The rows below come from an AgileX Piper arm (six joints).
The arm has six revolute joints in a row. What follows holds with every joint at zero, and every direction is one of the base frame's. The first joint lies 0.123 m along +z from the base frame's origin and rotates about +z. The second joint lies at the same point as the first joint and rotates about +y. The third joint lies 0.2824 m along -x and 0.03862 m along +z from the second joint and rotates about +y. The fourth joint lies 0.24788 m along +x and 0.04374 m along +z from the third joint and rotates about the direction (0.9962, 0, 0.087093). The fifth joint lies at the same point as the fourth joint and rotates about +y. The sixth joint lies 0.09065 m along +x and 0.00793 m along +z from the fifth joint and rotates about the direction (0.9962, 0, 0.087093). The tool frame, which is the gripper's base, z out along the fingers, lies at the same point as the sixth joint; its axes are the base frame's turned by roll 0, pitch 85.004 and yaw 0 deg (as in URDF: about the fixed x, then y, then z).
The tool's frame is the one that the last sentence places.
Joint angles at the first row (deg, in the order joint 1, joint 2, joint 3, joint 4, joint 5, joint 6):
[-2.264, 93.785, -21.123, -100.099, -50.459, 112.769]
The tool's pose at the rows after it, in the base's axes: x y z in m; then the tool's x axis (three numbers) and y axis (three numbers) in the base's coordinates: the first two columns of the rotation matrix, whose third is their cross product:
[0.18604, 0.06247, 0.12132, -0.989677, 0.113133, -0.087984, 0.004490, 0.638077, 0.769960]
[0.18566, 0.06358, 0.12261, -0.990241, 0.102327, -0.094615, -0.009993, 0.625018, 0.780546]
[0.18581, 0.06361, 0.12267, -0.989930, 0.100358, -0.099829, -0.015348, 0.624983, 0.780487]
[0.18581, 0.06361, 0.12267, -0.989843, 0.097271, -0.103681, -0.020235, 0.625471, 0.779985]
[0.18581, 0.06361, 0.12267, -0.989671, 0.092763, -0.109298, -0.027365, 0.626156, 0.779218]
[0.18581, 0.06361, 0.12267, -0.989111, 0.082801, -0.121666, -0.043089, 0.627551, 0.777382]
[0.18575, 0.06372, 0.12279, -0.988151, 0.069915, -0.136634, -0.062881, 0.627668, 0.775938]
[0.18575, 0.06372, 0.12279, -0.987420, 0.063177, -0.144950, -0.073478, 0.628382, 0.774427]
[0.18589, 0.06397, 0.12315, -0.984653, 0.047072, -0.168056, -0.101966, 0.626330, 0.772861]
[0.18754, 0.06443, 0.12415, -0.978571, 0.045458, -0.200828, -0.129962, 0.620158, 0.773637]
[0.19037, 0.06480, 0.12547, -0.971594, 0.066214, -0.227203, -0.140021, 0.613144, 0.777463]
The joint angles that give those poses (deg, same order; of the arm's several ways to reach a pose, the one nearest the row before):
[-2.263, 93.786, -21.210, -100.097, -51.145, 112.462]
[-2.265, 93.785, -21.212, -99.875, -52.230, 111.640]
[-2.264, 93.786, -21.210, -99.734, -52.232, 111.249]
[-2.264, 93.786, -21.210, -99.734, -52.232, 110.966]
[-2.264, 93.786, -21.210, -99.734, -52.232, 110.553]
[-2.264, 93.786, -21.210, -99.734, -52.232, 109.642]
[-2.263, 93.787, -21.211, -99.734, -52.340, 108.511]
[-2.263, 93.787, -21.211, -99.734, -52.340, 107.896]
[-2.264, 93.785, -21.210, -99.495, -52.561, 106.133]
[-2.263, 93.784, -21.211, -97.959, -52.800, 103.653]
[-2.262, 93.785, -21.211, -95.480, -52.916, 101.664]

